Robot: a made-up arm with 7 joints.
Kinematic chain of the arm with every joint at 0, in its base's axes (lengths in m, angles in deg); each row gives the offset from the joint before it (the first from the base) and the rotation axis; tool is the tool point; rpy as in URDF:
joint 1: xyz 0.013 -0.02 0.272 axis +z
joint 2: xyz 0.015 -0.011 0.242 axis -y
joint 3: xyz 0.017 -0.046 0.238 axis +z
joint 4: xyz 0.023 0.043 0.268 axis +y
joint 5: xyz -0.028 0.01 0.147 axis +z
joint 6: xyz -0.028 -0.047 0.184 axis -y
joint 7: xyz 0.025 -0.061 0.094 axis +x
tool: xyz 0.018 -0.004 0.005 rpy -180 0 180
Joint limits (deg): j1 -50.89..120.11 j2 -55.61..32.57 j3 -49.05..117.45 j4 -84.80..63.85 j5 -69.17..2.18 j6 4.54..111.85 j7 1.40..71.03
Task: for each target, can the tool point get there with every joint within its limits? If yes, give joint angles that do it. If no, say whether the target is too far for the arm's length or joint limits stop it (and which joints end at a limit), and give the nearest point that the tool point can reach.
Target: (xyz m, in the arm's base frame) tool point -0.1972 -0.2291 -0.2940
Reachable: no: joint limits stop it (at a limit: joint 2, joint 4) | nearest point -0.3186 -0.3498 0.6129 | short by 0.923 m
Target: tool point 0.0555 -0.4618 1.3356
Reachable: yes | joints 85.12 22.27 33.45 4.93 -49.62 62.94 52.40
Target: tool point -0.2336 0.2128 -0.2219
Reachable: no: joint limits stop it (at a limit: joint 2, joint 4) | nearest point -0.3301 0.3039 0.6122 | short by 0.845 m
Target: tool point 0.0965 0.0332 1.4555
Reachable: yes | joints 69.32 -8.39 -15.86 1.92 -26.17 37.78 59.99
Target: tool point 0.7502 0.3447 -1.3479
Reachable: no: too far | nearest point 0.5621 0.2517 0.5360 | short by 1.896 m
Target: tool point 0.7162 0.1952 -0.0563
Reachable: no: joint limits stop it (at a limit: joint 2, joint 3, joint 4, joint 5) | nearest point 0.6097 0.1626 0.5377 | short by 0.604 m
